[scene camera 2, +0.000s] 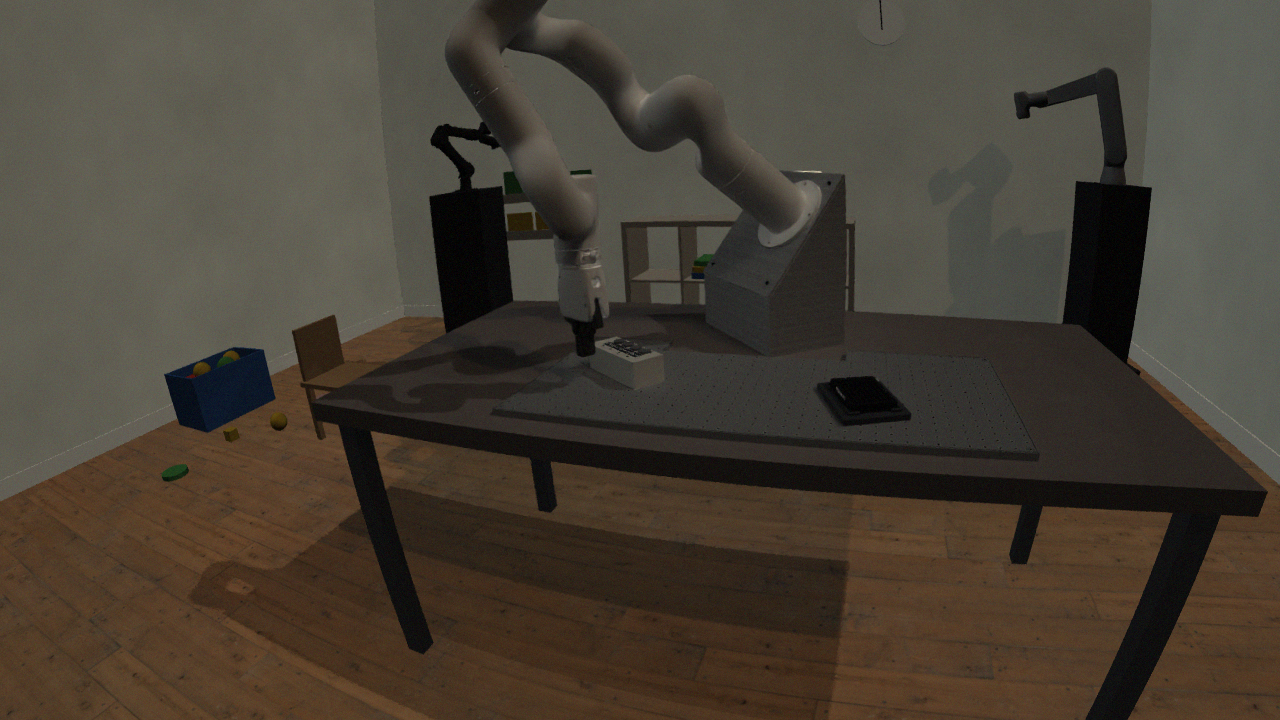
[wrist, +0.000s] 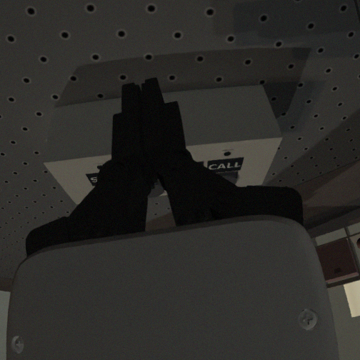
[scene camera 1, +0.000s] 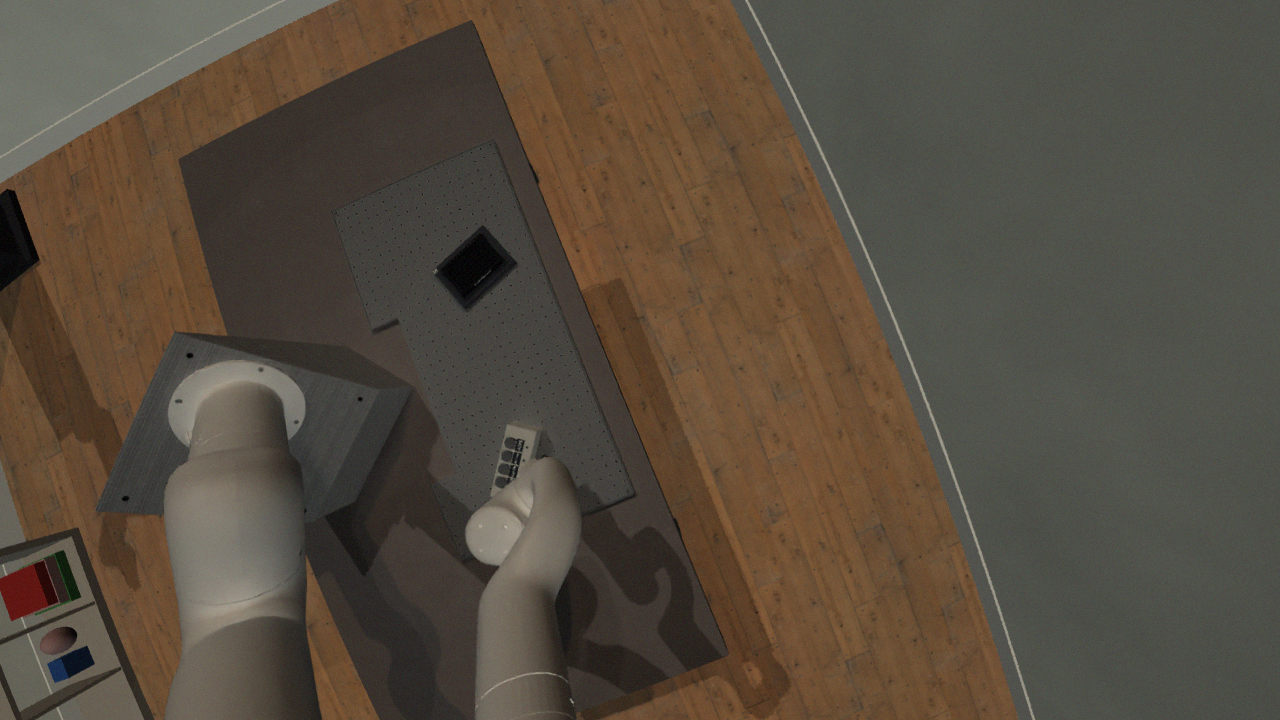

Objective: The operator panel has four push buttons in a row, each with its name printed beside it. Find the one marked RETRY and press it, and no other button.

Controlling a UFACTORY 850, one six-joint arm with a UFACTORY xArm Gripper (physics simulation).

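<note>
The operator panel (scene camera 1: 527,429) (scene camera 2: 637,369) (wrist: 225,117) is a small pale box on the pegboard, with four dark round buttons in a row. In the wrist view the CALL label (wrist: 225,165) is readable at the right, and a label beginning with S (wrist: 92,179) is partly covered at the left. The fingers hide the labels and most of the buttons between them; the word RETRY is not readable. My gripper (scene camera 2: 584,351) (wrist: 147,101) is shut and empty. It points down at the panel's left end in scene camera 2. Contact with a button cannot be told.
The grey pegboard (scene camera 1: 483,358) (scene camera 2: 742,407) lies on the dark table (scene camera 1: 286,205) (scene camera 2: 1065,376). A black square device (scene camera 1: 475,266) (scene camera 2: 861,399) sits on its other half. The grey arm pedestal (scene camera 1: 344,447) (scene camera 2: 787,304) stands behind the pegboard.
</note>
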